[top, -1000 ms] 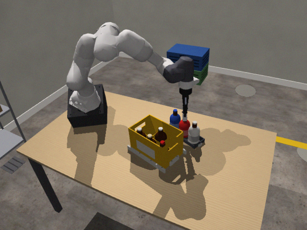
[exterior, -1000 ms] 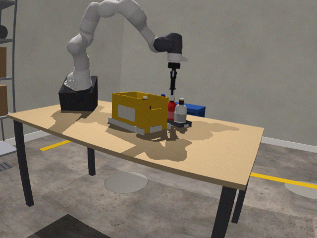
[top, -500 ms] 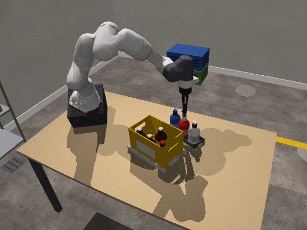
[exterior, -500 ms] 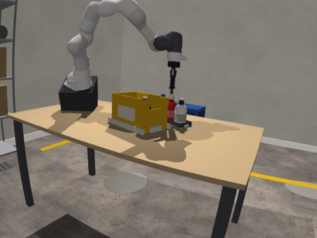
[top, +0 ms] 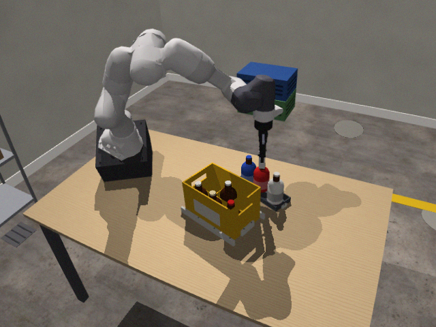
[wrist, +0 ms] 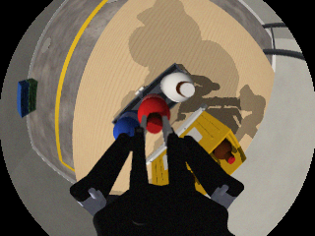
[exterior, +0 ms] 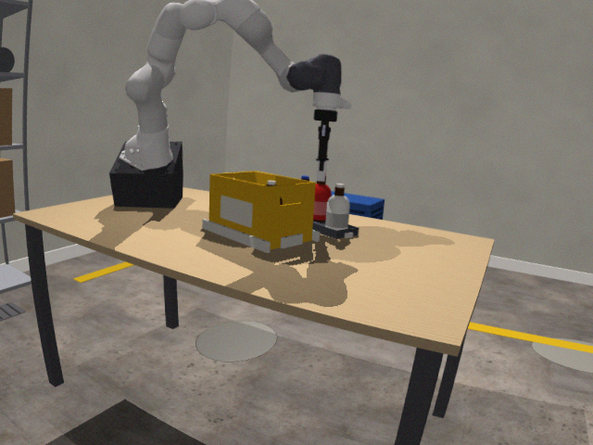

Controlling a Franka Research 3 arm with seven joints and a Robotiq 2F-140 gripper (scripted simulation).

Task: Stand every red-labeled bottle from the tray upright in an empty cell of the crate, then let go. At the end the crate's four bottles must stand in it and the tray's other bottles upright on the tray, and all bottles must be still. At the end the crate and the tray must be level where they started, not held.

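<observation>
The red-labeled bottle lies 80 mm below my hand. Round my hand: blue-labeled bottle: 70 mm behind, 60 mm to the left, 110 mm below; white-labeled bottle: 70 mm ahead, 40 mm to the right, 110 mm below; yellow crate: 130 mm behind, 190 mm to the right, 110 mm below.
</observation>
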